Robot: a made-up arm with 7 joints.
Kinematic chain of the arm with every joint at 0, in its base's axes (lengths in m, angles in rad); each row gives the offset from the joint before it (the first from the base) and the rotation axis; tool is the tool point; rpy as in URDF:
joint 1: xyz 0 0 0.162 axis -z
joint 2: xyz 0 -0.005 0.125 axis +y
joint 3: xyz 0 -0.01 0.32 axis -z
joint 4: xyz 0 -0.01 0.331 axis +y
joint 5: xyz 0 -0.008 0.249 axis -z
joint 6: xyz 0 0 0.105 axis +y
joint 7: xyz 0 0 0.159 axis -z
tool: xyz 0 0 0 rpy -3.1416 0 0
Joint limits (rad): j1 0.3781..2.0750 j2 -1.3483..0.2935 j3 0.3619..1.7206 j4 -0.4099..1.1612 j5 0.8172..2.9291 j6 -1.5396..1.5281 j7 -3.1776..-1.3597
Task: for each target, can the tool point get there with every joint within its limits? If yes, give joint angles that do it. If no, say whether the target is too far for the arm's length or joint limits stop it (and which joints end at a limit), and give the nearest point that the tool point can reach.
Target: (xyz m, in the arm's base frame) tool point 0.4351 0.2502 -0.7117
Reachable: no: joint limits stop it (at a limit: joint 1, joint 2, joint 4, joint 5, joint 6) | nearest point 0.5139 0.8123 0.2153 | short by 1.087 m
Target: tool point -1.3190 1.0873 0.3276
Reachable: no: too far | nearest point -0.8841 0.7288 0.3852 | short by 0.567 m
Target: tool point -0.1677 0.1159 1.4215
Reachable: yes | joints 1.1010 -0.1292 0.5223 0.0205 1.5220 0.4485 -1.7720
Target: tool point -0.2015 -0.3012 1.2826
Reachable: yes | joints 0.6559 -0.0731 1.3986 0.6839 2.4315 -0.5456 -2.3630
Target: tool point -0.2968 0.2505 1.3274
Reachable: yes | joints 1.6186 -0.2758 1.3609 0.5689 2.7463 -0.1948 -2.9629
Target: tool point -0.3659 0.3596 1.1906
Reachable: yes | joints 1.2961 -0.8017 0.4828 0.9137 1.1558 0.2542 -2.5257
